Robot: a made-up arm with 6 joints. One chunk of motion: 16 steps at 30 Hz.
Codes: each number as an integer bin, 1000 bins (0 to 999) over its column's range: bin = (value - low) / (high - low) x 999, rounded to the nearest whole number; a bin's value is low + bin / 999 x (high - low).
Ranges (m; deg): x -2.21..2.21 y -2.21..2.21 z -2.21..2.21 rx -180..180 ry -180..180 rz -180..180
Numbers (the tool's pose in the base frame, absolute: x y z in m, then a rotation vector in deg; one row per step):
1: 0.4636 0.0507 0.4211 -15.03 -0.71 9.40
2: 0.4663 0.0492 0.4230 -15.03 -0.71 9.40
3: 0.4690 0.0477 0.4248 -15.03 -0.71 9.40
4: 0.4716 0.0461 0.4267 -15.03 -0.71 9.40
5: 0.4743 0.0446 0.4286 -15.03 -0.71 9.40
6: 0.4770 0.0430 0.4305 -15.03 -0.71 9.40
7: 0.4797 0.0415 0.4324 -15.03 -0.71 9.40
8: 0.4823 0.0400 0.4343 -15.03 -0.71 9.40
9: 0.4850 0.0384 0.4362 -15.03 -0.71 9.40
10: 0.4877 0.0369 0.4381 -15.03 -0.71 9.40
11: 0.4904 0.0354 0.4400 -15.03 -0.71 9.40
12: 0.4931 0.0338 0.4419 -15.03 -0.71 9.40
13: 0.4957 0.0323 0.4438 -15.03 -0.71 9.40
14: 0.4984 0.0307 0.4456 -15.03 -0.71 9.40
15: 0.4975 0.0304 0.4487 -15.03 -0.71 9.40
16: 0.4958 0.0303 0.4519 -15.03 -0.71 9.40
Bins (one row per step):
1: 604 511 595 458 498 526
2: 605 511 595 458 498 526
3: 606 510 596 458 498 526
4: 606 510 596 458 498 526
5: 607 510 596 458 498 526
6: 607 509 597 458 498 526
7: 608 509 597 458 498 526
8: 609 509 598 458 498 526
9: 609 508 598 458 498 526
10: 610 508 599 458 498 526
11: 610 508 599 458 498 526
12: 611 507 599 458 498 526
13: 612 507 600 458 498 526
14: 612 506 600 458 498 526
15: 612 506 601 458 498 526
16: 612 506 602 458 498 526

